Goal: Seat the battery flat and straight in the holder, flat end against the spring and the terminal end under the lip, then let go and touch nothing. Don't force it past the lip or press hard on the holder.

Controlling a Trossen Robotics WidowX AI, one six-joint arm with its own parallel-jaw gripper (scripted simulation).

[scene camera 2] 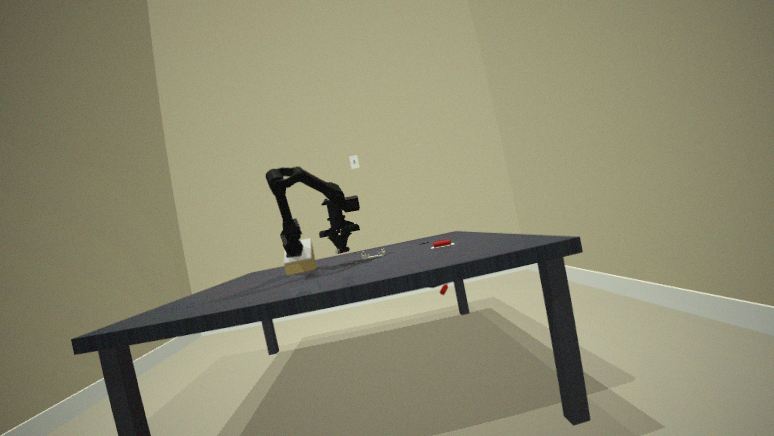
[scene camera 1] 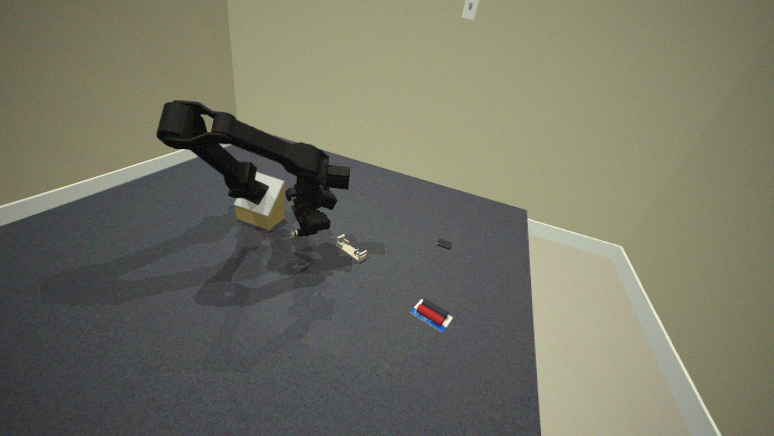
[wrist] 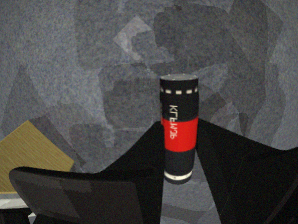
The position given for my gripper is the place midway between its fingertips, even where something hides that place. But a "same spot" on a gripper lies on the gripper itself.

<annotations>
My gripper shows in scene camera 2, in scene camera 1 and in the wrist view [177,126]. The same spot on my gripper: [scene camera 1: 299,214] is [scene camera 2: 335,239].
</annotations>
